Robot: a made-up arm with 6 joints. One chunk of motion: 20 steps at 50 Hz.
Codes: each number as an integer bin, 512 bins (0 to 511) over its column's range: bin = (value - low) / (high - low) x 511, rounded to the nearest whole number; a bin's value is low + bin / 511 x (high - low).
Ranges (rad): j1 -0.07..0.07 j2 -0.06..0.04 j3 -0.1..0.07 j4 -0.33..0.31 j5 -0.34..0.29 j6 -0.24..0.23
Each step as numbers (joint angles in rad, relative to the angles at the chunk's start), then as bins.
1 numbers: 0.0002 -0.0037 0.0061 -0.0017 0.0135 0.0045
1 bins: 256 288 319 262 287 266
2 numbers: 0.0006 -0.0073 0.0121 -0.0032 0.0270 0.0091
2 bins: 258 269 337 261 298 271
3 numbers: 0.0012 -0.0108 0.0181 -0.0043 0.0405 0.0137
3 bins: 260 251 355 260 309 276
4 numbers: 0.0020 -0.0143 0.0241 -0.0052 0.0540 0.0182
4 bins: 263 234 373 259 320 281
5 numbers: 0.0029 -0.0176 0.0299 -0.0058 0.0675 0.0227
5 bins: 266 217 390 259 331 286
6 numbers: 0.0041 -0.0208 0.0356 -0.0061 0.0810 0.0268
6 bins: 270 200 408 259 341 290
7 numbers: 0.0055 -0.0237 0.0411 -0.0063 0.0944 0.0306
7 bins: 276 185 424 258 352 294
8 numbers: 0.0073 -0.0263 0.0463 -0.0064 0.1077 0.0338
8 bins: 282 172 440 258 363 298
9 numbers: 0.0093 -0.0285 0.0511 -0.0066 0.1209 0.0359
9 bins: 289 161 454 258 374 300
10 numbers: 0.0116 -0.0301 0.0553 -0.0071 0.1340 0.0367
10 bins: 298 153 467 258 384 301
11 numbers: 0.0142 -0.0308 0.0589 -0.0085 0.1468 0.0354
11 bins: 307 149 478 257 395 299
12 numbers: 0.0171 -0.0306 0.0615 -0.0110 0.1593 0.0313
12 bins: 318 150 485 255 405 295
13 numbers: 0.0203 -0.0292 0.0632 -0.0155 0.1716 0.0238
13 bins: 330 157 491 251 415 287
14 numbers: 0.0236 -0.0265 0.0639 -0.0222 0.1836 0.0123
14 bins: 342 171 493 246 425 274
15 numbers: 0.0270 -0.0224 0.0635 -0.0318 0.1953 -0.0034
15 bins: 354 192 491 238 434 257
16 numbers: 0.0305 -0.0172 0.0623 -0.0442 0.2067 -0.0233
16 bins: 367 219 488 228 443 236
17 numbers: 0.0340 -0.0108 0.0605 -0.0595 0.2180 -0.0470
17 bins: 380 251 482 216 453 210
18 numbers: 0.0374 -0.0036 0.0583 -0.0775 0.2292 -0.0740
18 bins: 392 288 476 202 462 180
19 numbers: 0.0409 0.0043 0.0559 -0.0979 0.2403 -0.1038
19 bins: 405 329 469 185 471 148
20 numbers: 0.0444 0.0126 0.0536 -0.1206 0.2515 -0.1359
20 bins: 418 371 462 167 480 113
